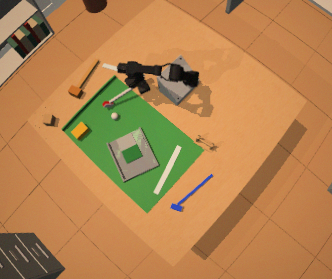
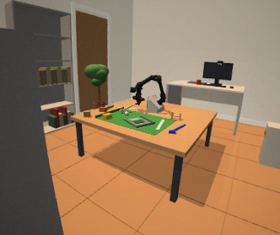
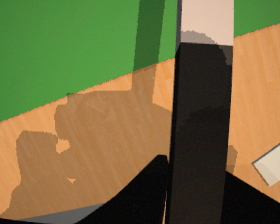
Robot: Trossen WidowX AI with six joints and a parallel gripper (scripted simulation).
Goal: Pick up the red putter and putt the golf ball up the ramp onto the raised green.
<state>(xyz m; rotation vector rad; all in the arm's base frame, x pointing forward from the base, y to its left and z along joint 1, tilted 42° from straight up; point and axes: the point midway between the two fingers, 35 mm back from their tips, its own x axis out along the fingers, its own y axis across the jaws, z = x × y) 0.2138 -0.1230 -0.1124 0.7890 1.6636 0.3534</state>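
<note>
Right now the red putter is 110 mm ahead of my gripper tip, 30 mm to the right of it and 10 mm below it. From my gripper tip the other things lie so: orange block: 450 mm ahead, 60 mm to the right, 50 mm below; white golf ball: 240 mm ahead, 50 mm below, 20 mm to the left; blue putter: 650 mm to the left, 220 mm ahead, 60 mm below.
</note>
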